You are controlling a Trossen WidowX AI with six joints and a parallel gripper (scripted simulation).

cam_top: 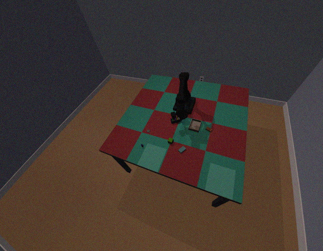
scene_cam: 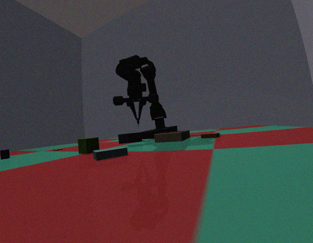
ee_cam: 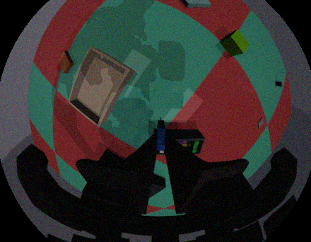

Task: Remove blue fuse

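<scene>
My gripper tip is now 14 cm to the right of the tan tray, 9 cm above it and 4 cm past it. Round my gripper tip: green cube: 23 cm ahead, 8 cm below; blue fuse: 1 cm below; orange slab: 27 cm to the left, 9 cm below, 5 cm behind.
</scene>
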